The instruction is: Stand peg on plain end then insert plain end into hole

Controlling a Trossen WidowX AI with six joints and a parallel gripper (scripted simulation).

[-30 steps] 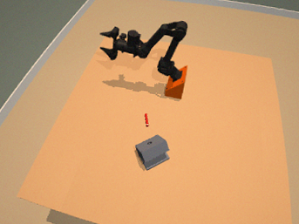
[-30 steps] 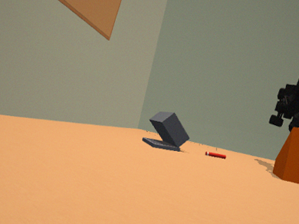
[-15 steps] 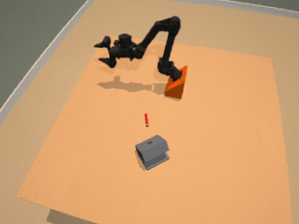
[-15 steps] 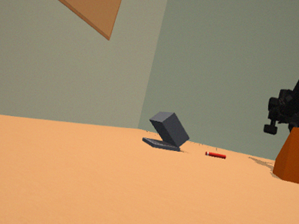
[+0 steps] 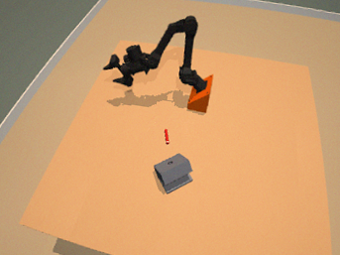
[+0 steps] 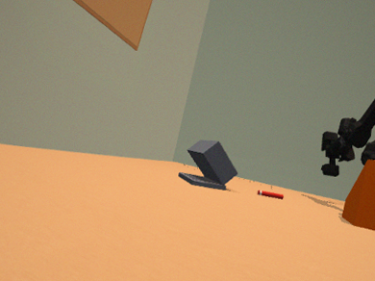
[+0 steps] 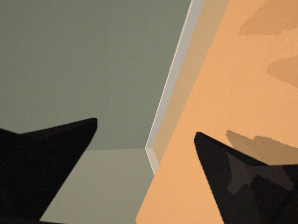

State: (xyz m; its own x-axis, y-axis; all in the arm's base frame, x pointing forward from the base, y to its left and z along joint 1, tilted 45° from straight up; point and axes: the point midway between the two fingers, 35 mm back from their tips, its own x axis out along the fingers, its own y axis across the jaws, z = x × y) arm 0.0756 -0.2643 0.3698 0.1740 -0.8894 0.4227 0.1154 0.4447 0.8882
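Right now my gripper tip is 36 cm to the right of the red peg, 21 cm short of it and 16 cm above it. From my gripper tip the other things lie so: grey sloped panel: 43 cm to the left, 38 cm ahead, 10 cm below; then flat grey foot: 44 cm to the left, 40 cm ahead, 16 cm below.
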